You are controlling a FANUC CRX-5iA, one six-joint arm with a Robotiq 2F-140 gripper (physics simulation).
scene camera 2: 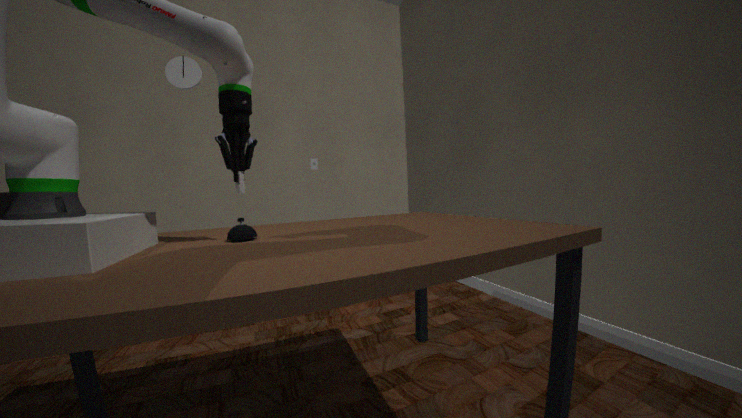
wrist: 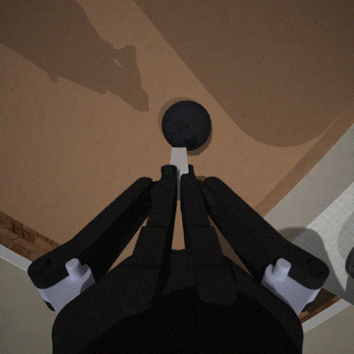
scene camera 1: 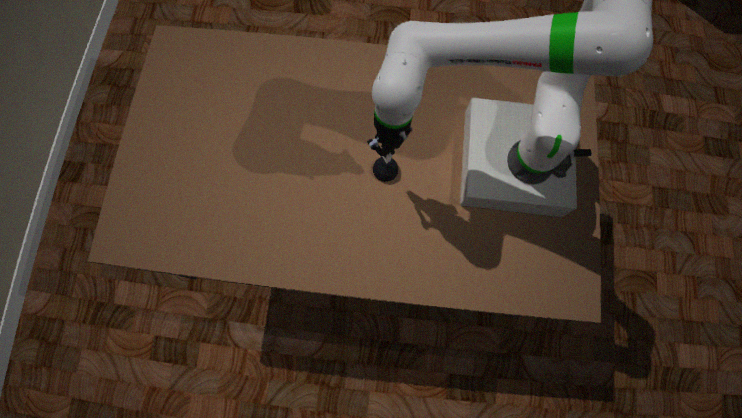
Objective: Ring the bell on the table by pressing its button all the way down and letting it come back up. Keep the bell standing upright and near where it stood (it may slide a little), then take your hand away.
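Places are measured from the arm's base along level axes (x ahead, y left, z up), in metres.
Pixels of known places: gripper, fingertip midpoint: (scene camera 2: 240,193) (scene camera 1: 386,158); arm's base, link origin: (scene camera 2: 47,217) (scene camera 1: 530,162).
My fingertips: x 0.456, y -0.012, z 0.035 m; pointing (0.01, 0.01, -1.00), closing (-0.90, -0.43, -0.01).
Ahead of a thing's pixels: the offset from my fingertips to its middle. Level surfaces: height alone.
A dark, dome-shaped bell {dx -0.005, dy -0.014, dz -0.106 m} (scene camera 1: 385,170) (scene camera 2: 241,233) (wrist: 186,122) stands upright on the table. Its small button {dx -0.005, dy -0.014, dz -0.078 m} (scene camera 2: 240,220) sticks up from the top of the dome in scene camera 2. My gripper (scene camera 1: 386,157) (scene camera 2: 239,182) (wrist: 178,158) is shut, with its light fingertips pressed together and nothing between them. It points down above the bell, and a clear gap shows between the tips and the button in scene camera 2. In the wrist view the tips reach to the near edge of the dome.
The bell stands on a brown table top {dz -0.139 m} (scene camera 1: 249,228) (scene camera 2: 415,241). The white robot base block (scene camera 1: 519,199) (scene camera 2: 44,249) stands on the table to the right of the bell in scene camera 1. Shadows of the arm lie on the table on both sides of the bell.
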